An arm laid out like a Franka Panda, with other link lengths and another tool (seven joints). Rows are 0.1 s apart.
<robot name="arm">
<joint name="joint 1" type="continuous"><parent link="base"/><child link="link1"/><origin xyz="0 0 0.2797" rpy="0 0 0"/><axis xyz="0 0 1"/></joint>
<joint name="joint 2" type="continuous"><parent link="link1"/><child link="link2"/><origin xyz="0 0 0" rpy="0 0 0"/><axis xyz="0 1 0"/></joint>
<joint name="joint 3" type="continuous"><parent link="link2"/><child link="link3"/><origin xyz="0 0 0.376" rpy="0 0 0"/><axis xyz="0 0 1"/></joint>
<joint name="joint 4" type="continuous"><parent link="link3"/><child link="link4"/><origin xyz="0.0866 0 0" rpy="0 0 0"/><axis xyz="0 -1 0"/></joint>
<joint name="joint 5" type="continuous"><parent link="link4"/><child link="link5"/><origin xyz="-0.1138 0 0.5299" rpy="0 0 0"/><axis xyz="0 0 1"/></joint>
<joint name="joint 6" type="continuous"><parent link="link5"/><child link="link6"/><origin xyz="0 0 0" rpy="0 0 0"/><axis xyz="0 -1 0"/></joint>
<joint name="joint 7" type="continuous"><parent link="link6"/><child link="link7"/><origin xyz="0.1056 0 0" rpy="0 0 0"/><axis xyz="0 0 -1"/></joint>
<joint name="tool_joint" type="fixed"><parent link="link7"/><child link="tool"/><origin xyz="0.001 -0.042 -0.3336" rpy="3.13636 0 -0.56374"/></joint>
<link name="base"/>
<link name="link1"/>
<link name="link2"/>
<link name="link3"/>
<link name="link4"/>
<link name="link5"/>
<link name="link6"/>
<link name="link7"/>
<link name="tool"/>
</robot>
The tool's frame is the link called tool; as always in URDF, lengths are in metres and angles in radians. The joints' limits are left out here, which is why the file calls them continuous.
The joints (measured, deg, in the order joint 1, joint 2, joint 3, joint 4, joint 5, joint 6, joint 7), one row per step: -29.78, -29.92, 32.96, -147.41, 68.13, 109.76, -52.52; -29.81, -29.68, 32.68, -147.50, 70.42, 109.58, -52.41; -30.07, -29.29, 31.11, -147.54, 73.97, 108.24, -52.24; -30.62, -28.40, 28.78, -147.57, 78.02, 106.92, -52.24; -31.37, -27.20, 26.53, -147.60, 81.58, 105.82, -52.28; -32.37, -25.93, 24.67, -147.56, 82.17, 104.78, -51.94; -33.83, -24.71, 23.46, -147.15, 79.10, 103.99, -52.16
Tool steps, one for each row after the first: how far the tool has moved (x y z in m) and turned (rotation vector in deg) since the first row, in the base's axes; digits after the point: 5 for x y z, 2 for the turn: 0.00437, 0.00484, 0.00513, 2.29, 0.06, -1.41; 0.01258, 0.00496, 0.01985, 6.87, 0.28, -4.03; 0.02656, -0.00466, 0.03739, 12.41, 0.28, -7.72; 0.04101, -0.02038, 0.05145, 17.48, 0.29, -11.46; 0.04686, -0.04183, 0.05313, 19.94, 1.16, -13.91; 0.04403, -0.06841, 0.04251, 18.81, 2.09, -14.18
